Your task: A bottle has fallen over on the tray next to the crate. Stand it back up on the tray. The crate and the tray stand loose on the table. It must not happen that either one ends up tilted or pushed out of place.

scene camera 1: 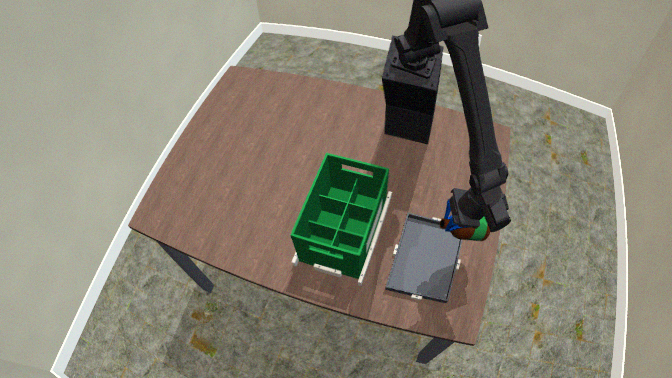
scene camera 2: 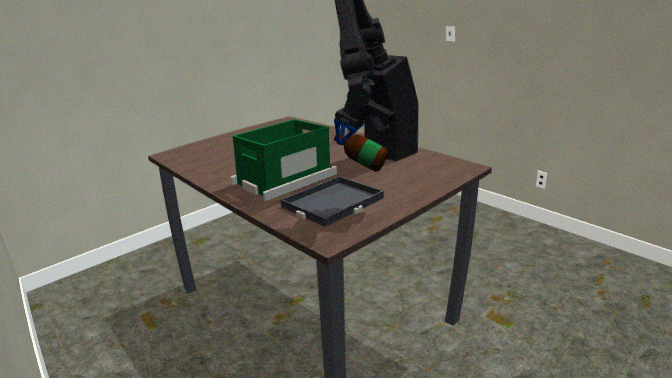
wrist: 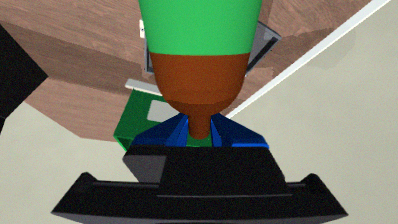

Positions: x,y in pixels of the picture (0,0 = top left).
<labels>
A dark tray shows in scene camera 1, in scene camera 2 (pixel 330 201) and in the wrist view. A green crate shows in scene camera 1, in scene camera 2 and in the wrist view (pixel 143 110). One and the same spot on the dark tray: (wrist: pixel 265 39) is (scene camera 1: pixel 441 297). The same spot on the green crate: (scene camera 2: pixel 288 154) is (scene camera 1: pixel 370 232).
</labels>
